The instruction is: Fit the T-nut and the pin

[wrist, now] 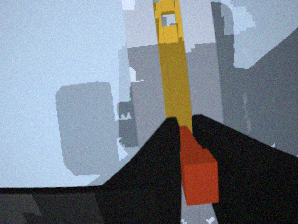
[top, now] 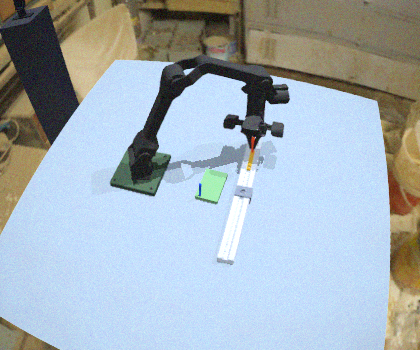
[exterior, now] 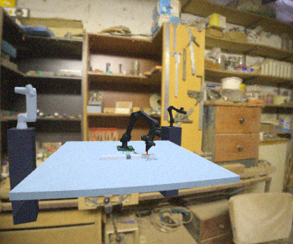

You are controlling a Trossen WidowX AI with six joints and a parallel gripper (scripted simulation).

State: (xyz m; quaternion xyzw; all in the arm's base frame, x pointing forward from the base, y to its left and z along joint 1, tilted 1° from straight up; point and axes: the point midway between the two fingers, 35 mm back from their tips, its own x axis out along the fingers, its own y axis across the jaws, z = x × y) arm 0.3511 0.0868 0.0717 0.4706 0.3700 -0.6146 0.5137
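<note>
Right now the blue pin is 16 cm behind my gripper tip, 15 cm to the right of it and 3 cm below it. Also, from my gripper tip: aluminum rail (2 cm behind, 15 cm to the right, 3 cm below); then green tray (14 cm behind, 14 cm to the right, 5 cm below).
</note>
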